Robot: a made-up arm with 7 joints.
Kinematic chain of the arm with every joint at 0, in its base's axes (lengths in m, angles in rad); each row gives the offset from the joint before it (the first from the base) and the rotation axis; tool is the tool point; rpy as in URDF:
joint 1: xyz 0 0 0 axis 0.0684 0.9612 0.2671
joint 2: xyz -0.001 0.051 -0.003 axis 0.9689 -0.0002 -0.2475
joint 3: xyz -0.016 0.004 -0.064 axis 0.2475 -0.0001 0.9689
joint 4: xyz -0.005 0 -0.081 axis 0.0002 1 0
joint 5: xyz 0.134 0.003 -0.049 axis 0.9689 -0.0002 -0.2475
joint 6: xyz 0.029 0 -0.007 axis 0.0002 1 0
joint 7: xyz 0.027 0 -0.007 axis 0.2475 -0.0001 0.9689
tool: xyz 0 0 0 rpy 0 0.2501 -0.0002
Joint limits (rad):
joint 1: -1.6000..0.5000
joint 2: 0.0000..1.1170
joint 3: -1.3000..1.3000
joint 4: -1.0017..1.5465
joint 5: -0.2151..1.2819
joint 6: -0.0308..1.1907
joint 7: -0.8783..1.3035
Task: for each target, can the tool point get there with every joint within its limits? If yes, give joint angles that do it. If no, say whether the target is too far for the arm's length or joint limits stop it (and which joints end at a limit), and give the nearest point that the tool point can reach.
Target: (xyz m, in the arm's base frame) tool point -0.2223 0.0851 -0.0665
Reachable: no: joint limits stop it (at a limit: joint 1, joint 3, joint 4, joint 5, joint 6) | nearest point -0.2490 0.1274 -0.2103 | short by 0.152 m
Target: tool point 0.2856 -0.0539 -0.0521
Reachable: yes | joints -1.1923 0.4182 -0.8068 0.2367 0.3195 0.9194 0.2807
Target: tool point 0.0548 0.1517 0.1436
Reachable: yes | joints -1.2032 0.7109 0.9099 -0.7508 0.0250 0.1738 -0.4016
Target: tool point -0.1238 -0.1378 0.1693
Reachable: no: joint limits stop it (at a limit: joint 1, joint 2) | nearest point 0.0009 -0.0772 0.0822 | short by 0.164 m
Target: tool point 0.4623 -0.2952 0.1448
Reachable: no: too far | nearest point 0.2904 -0.1293 0.0524 | short by 0.256 m
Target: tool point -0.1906 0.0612 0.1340
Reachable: no: joint limits stop it (at a limit: joint 1, joint 2, joint 4, joint 5, joint 6) | nearest point -0.0697 0.1072 0.0954 | short by 0.135 m
